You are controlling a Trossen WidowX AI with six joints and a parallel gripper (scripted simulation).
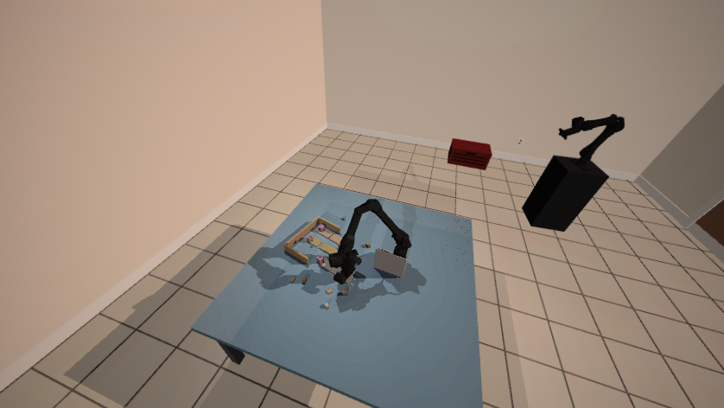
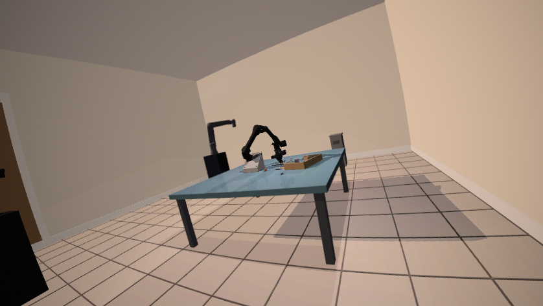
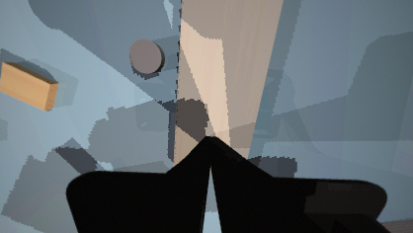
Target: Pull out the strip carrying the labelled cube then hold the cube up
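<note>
Right now the beige strip is 90 mm ahead of my gripper tip and 40 mm to the right of it. Also, from my gripper tip: wooden block (100 mm to the left, 70 mm ahead).
</note>
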